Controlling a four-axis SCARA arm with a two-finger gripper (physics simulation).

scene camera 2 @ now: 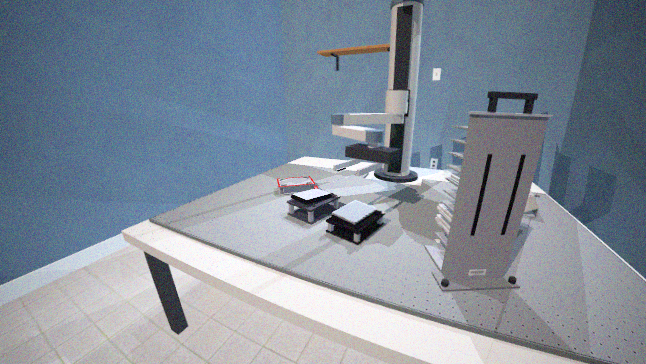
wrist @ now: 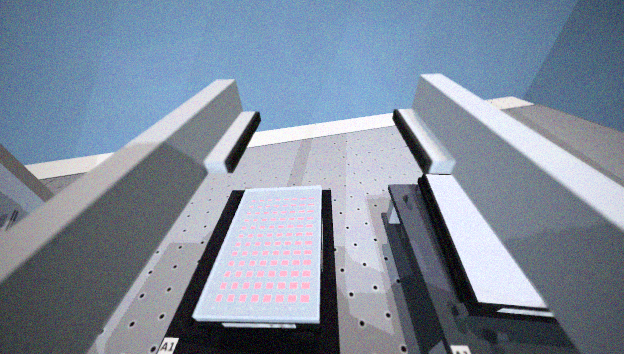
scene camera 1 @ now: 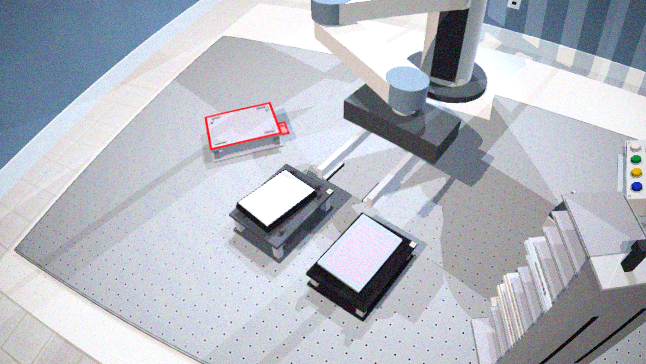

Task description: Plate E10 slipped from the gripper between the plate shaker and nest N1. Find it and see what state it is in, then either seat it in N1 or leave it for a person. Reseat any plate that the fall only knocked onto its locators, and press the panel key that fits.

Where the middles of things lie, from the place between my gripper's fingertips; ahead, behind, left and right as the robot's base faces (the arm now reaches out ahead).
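Scene:
Here is my hand, 12 cm above the plate E10 (scene camera 1: 269, 205), 3 cm past it and 14 cm to the left of it.

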